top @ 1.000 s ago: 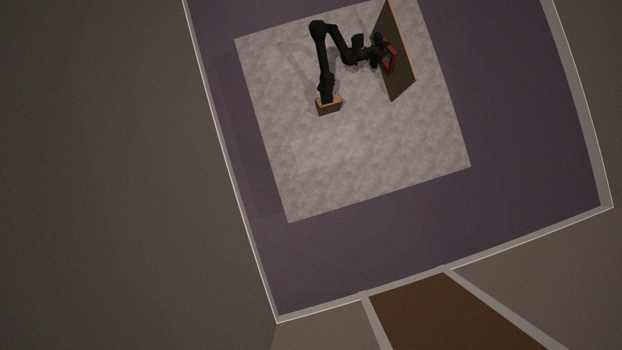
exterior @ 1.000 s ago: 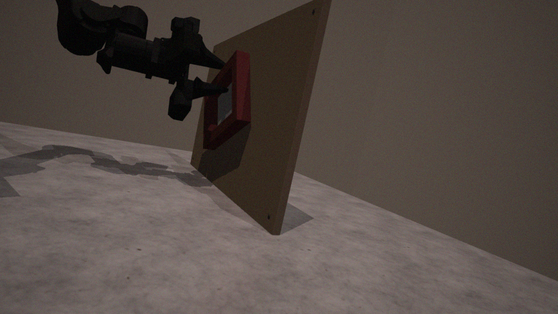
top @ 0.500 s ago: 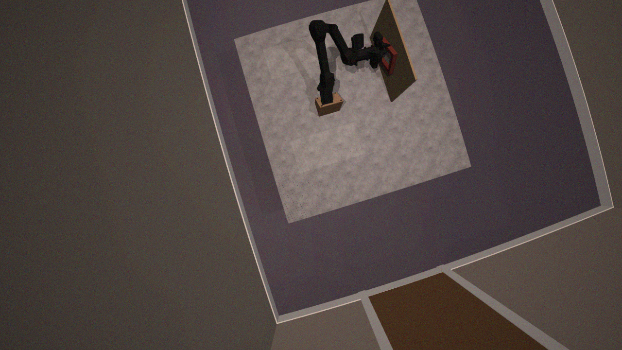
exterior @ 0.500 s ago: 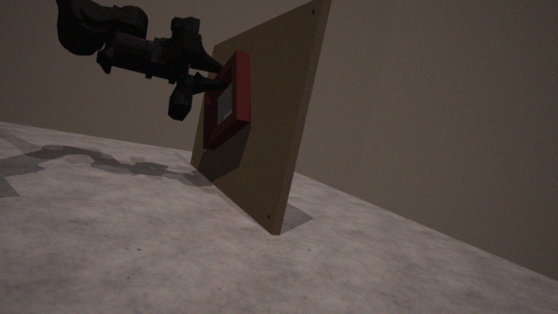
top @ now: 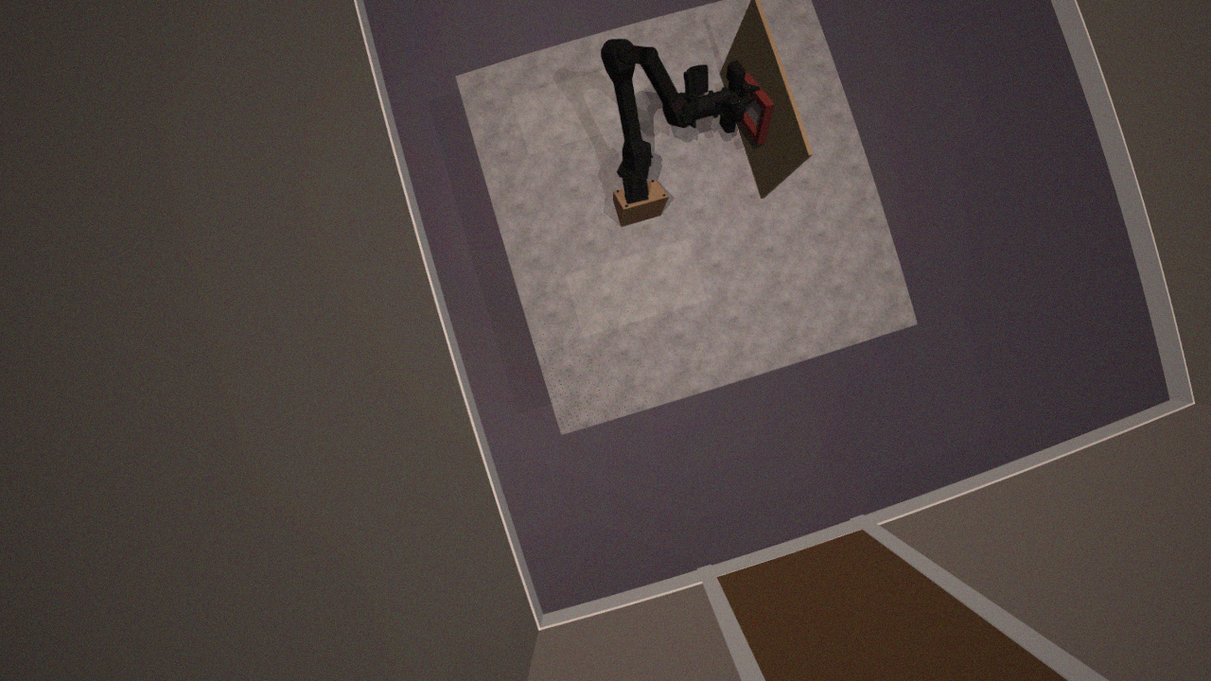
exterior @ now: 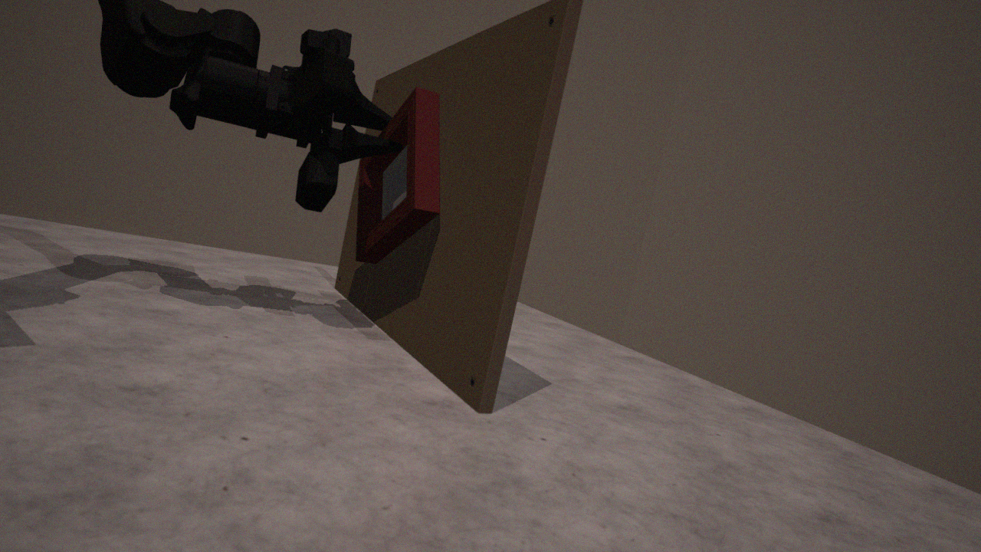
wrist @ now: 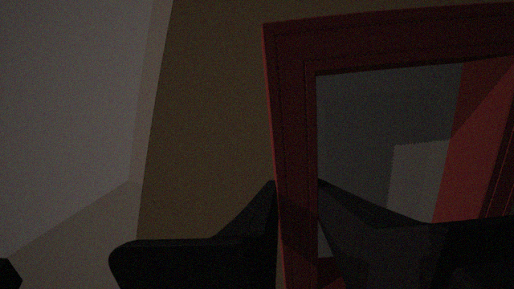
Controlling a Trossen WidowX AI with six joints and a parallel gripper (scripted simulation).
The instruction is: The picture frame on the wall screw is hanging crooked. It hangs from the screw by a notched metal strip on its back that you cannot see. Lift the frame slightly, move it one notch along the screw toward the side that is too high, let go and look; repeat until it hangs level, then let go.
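The red picture frame lies 2 cm to the right of my gripper tip and 5 cm below it. The rest, counted from my gripper tip: tan wall board 2 cm ahead, 2 cm to the right, 5 cm below.
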